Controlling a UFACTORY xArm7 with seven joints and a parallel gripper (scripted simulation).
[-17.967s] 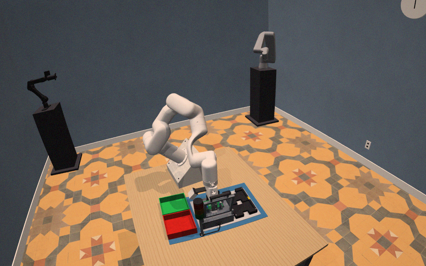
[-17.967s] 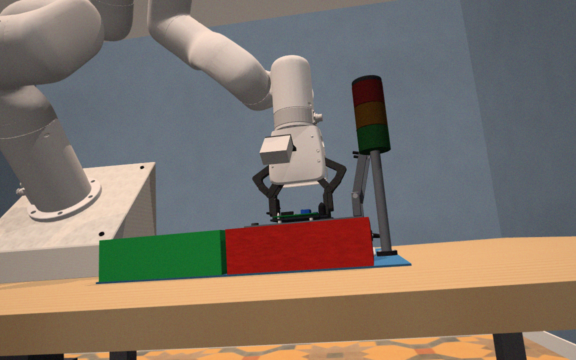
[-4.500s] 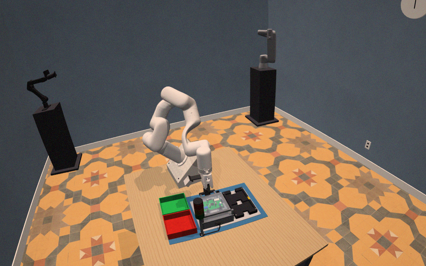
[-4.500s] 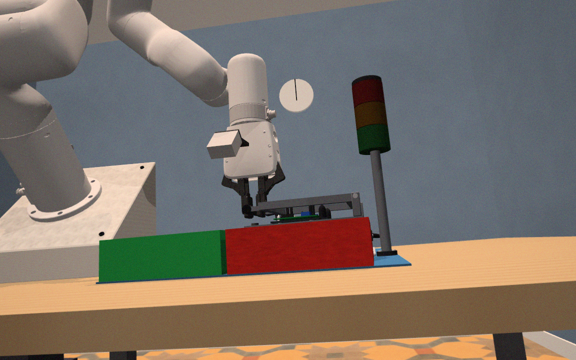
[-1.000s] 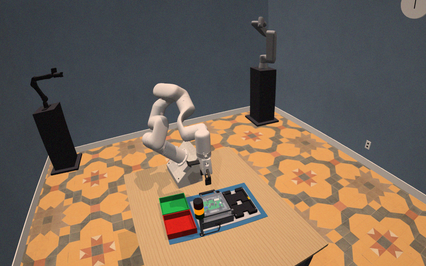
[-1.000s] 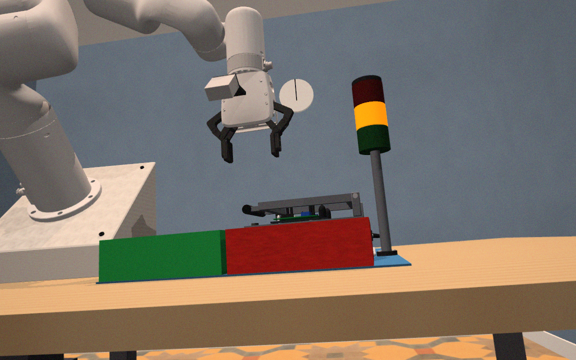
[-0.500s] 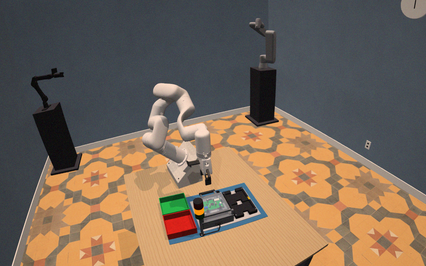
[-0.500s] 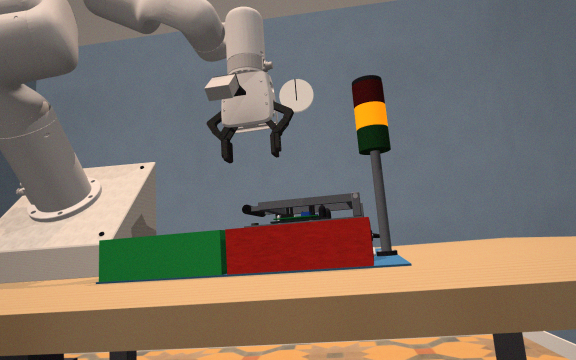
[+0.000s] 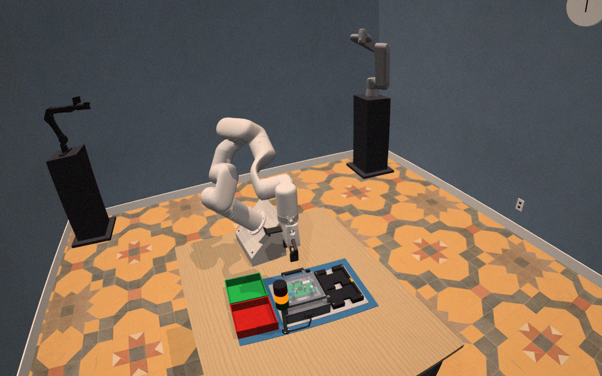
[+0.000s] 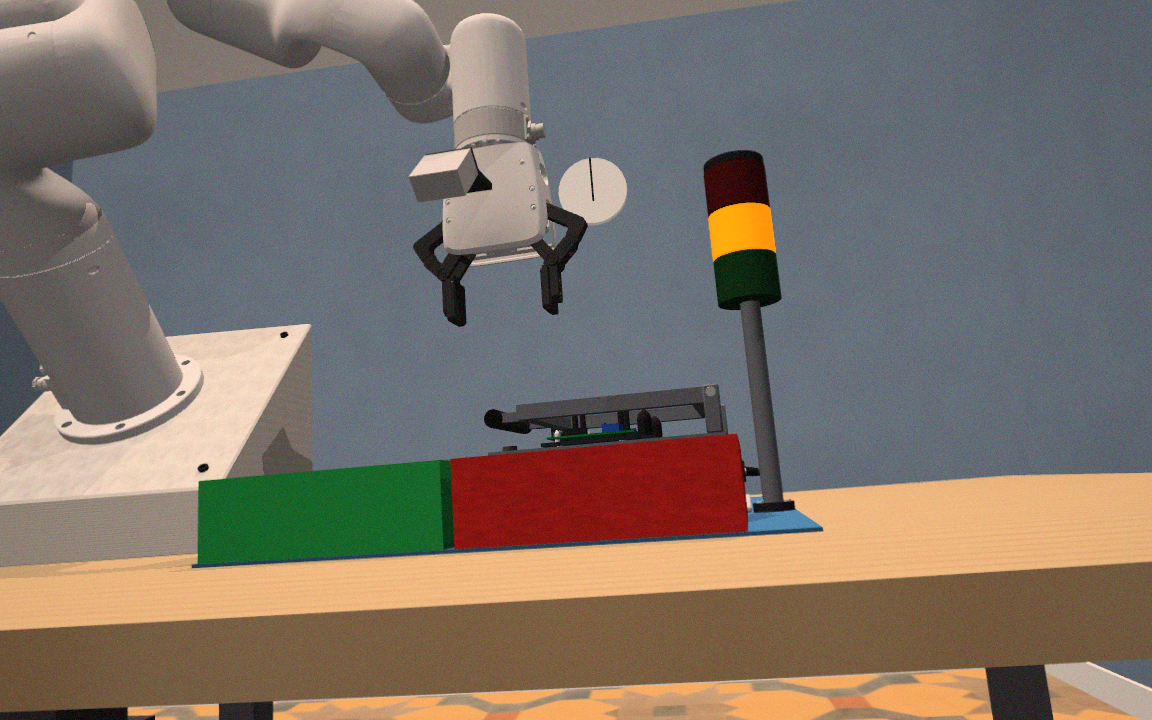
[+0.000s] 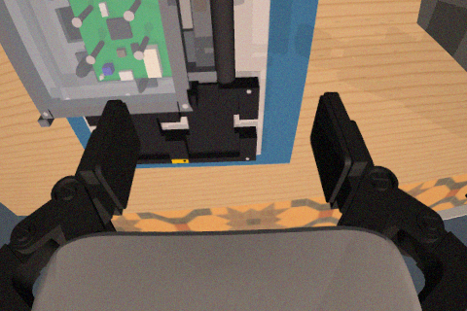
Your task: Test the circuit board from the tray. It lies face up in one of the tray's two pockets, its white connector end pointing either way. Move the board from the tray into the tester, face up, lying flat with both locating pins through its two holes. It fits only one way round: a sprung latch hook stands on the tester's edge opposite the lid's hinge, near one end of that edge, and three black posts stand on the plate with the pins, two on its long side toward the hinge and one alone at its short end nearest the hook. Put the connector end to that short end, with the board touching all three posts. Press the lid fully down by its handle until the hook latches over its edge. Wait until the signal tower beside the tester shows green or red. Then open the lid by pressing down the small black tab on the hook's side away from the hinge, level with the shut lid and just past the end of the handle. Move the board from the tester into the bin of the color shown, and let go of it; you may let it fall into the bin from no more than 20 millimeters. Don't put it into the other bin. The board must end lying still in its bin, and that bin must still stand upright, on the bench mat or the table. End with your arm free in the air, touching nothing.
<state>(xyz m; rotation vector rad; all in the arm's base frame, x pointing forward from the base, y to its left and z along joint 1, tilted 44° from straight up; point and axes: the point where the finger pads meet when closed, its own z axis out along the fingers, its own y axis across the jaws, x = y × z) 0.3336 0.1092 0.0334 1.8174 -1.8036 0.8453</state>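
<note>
The black latch tab lies 2 cm ahead of my hand, 6 cm to the left of it and 11 cm below it. From my hand the other things lie so: tester plate (9 cm ahead, 13 cm below); tester lid (9 cm ahead, 11 cm below); green circuit board (8 cm ahead, 13 cm below).
</note>
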